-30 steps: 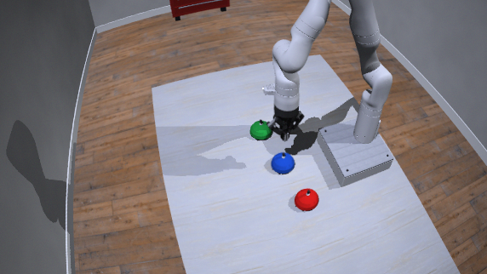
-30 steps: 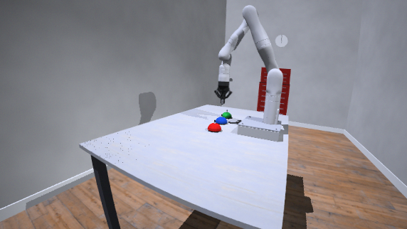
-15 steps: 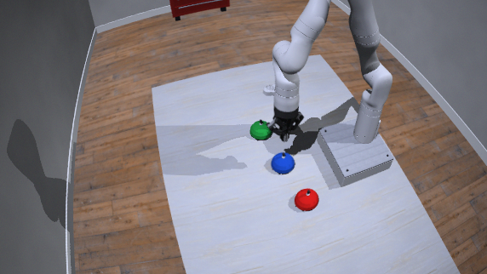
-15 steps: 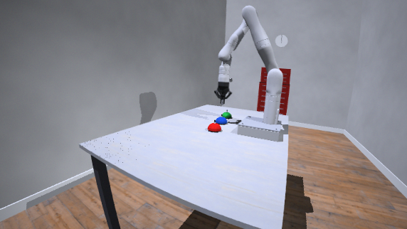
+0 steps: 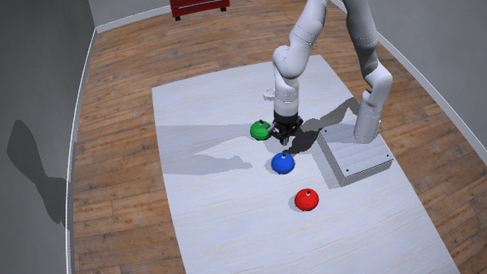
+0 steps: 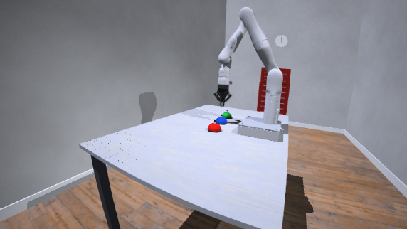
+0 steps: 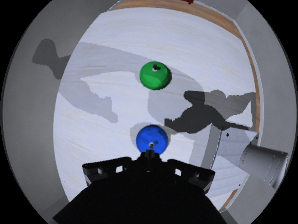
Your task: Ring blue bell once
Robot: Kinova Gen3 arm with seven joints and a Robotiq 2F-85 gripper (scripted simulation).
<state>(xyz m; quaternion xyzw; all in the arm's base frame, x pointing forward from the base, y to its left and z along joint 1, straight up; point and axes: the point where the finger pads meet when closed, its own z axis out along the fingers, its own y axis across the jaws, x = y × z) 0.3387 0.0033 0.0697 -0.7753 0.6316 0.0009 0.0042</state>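
Right now the blue bell is 90 mm below my hand. The rest, counted from my hand: red bell 170 mm to the left, 90 mm below, 40 mm behind; green bell 170 mm to the right, 90 mm below, 30 mm ahead.
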